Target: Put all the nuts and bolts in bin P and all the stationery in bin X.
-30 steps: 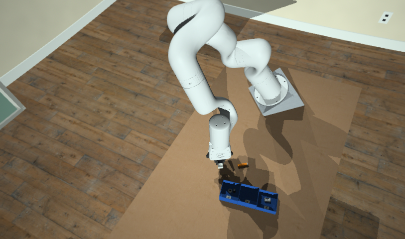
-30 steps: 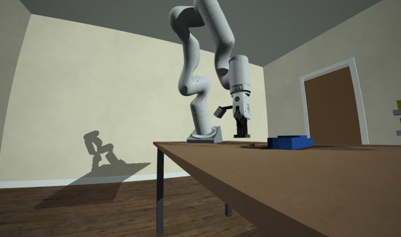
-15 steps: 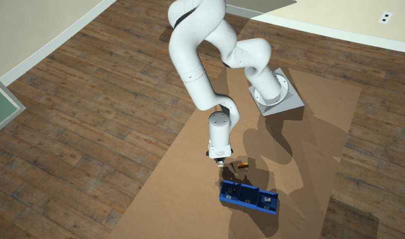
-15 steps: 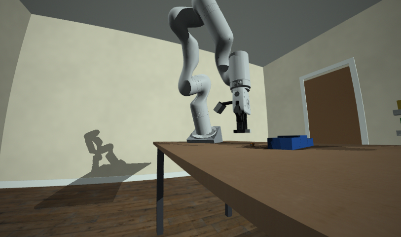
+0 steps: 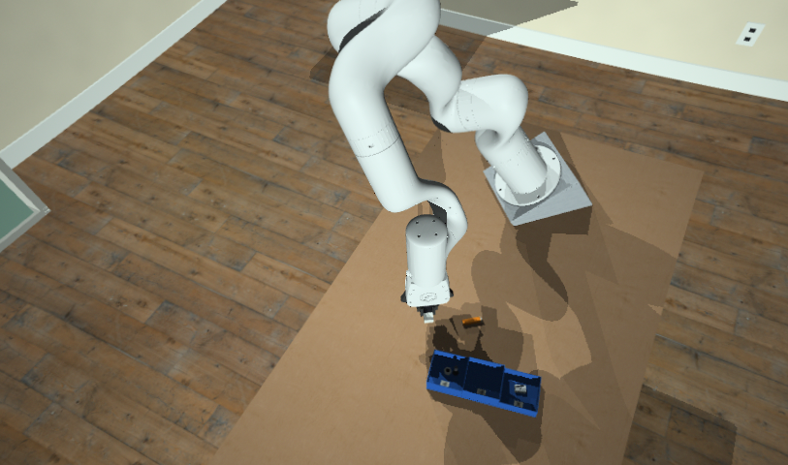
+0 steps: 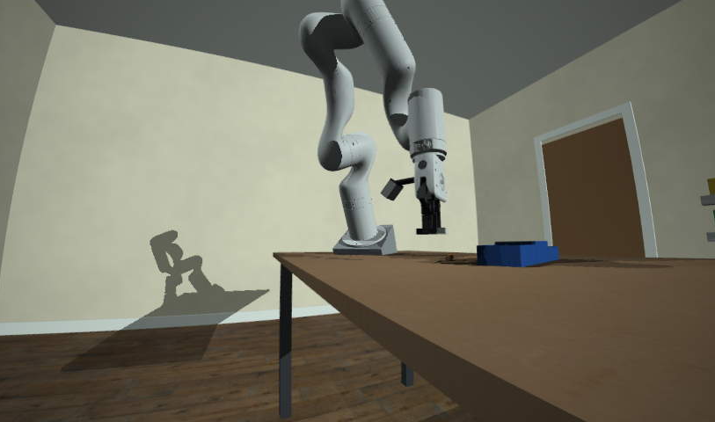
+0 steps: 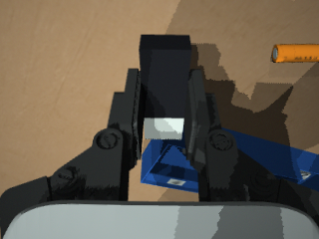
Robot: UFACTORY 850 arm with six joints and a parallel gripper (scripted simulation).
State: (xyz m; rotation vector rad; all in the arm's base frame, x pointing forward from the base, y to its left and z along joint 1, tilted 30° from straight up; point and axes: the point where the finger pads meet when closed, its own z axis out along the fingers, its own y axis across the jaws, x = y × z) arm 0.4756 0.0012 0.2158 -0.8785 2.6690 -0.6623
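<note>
Right now my hand is 18 cm to the right of the blue bin, 9 cm short of it and 6 cm above it. From my hand the other things lie so: black-and-white block 2 cm below, 1 cm ahead; then nut 10 cm to the left, 10 cm ahead, 8 cm below; then orange cylinder 10 cm to the left, 8 cm below, 5 cm behind.
</note>
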